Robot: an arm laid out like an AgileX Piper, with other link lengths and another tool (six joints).
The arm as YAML. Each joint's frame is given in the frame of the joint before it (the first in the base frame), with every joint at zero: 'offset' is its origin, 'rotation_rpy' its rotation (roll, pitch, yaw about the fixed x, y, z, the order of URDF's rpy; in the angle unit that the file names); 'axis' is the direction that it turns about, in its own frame. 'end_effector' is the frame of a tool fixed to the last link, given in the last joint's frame.
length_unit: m
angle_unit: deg
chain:
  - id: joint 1
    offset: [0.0, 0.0, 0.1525]
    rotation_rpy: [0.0, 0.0, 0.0]
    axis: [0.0, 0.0, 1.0]
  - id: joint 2
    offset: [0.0, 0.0, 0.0]
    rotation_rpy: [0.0, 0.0, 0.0]
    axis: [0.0, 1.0, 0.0]
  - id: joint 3
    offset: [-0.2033, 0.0, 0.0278]
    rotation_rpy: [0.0, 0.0, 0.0]
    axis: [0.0, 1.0, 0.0]
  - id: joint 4
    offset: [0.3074, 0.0, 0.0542]
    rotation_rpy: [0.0, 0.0, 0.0]
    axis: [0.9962, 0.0, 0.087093]
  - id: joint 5
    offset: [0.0, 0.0, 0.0]
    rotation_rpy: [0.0, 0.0, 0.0]
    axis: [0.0, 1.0, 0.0]
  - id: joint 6
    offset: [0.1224, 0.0, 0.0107]
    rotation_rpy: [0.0, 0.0, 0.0]
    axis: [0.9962, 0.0, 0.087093]
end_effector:
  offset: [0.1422, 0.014, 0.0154]
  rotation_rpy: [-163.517, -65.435, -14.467]
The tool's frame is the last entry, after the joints.
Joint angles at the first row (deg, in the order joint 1, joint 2, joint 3, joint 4, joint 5, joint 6):
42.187, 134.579, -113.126, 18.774, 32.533, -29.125
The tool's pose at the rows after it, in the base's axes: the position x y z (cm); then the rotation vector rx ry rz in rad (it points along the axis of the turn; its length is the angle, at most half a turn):
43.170, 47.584, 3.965, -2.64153, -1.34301, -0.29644
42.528, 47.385, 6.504, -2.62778, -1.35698, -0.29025
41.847, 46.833, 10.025, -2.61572, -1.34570, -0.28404
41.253, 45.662, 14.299, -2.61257, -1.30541, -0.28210
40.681, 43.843, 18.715, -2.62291, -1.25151, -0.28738
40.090, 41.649, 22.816, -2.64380, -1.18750, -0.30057
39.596, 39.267, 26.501, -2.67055, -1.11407, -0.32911
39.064, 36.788, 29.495, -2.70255, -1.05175, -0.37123
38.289, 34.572, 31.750, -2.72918, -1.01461, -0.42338
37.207, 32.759, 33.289, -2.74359, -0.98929, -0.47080
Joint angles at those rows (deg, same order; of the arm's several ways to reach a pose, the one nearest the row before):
42.187, 132.638, -113.143, 18.695, 34.776, -29.125
42.117, 129.522, -113.148, 18.582, 38.085, -28.823
41.791, 125.271, -113.149, 18.383, 42.198, -27.367
41.073, 120.068, -113.154, 17.790, 46.830, -24.635
40.119, 114.439, -113.159, 16.494, 51.633, -21.226
39.150, 108.940, -113.164, 14.675, 56.095, -17.518
38.213, 103.658, -112.899, 12.482, 59.623, -13.851
37.461, 98.345, -111.664, 9.884, 62.116, -11.044
37.083, 92.796, -108.973, 7.447, 63.329, -9.545
37.017, 86.955, -104.829, 5.642, 63.470, -8.569

